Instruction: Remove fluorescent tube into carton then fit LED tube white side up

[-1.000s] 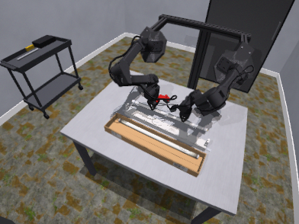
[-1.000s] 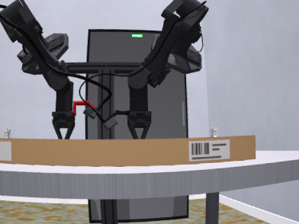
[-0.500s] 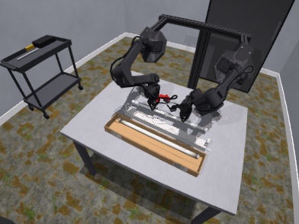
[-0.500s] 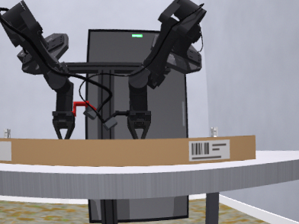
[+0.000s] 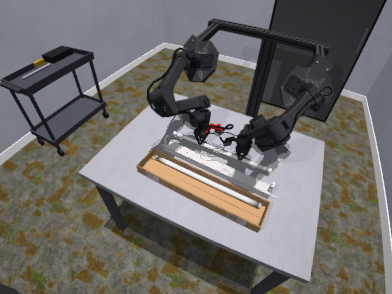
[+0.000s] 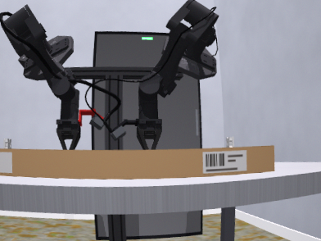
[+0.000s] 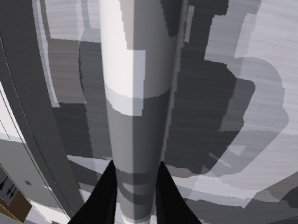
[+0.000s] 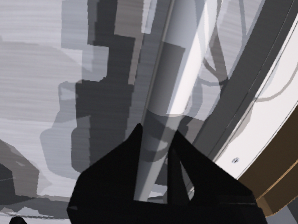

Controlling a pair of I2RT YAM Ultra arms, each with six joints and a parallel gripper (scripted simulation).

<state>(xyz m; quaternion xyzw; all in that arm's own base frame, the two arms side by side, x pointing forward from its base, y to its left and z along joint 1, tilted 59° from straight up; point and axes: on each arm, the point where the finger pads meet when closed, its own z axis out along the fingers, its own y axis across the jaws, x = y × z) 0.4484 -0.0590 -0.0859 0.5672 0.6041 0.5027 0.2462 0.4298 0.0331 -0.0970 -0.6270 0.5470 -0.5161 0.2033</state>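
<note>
Now: left hand 12 cm to the left of the LED tube and 1 cm above it. From my left hand the other things lie so: light fixture (11 cm ahead, 10 cm to the right, 1 cm above); then carton (26 cm ahead, 11 cm to the right, 2 cm below); then old fluorescent tube (21 cm ahead, 11 cm to the right, 3 cm below).
Right now the LED tube is 12 cm to the left of my right hand and 1 cm below it. From my right hand the other things lie so: light fixture (14 cm to the left, 10 cm ahead, 1 cm above); then carton (26 cm ahead, 13 cm to the left, 2 cm below); then old fluorescent tube (21 cm ahead, 13 cm to the left, 3 cm below).
</note>
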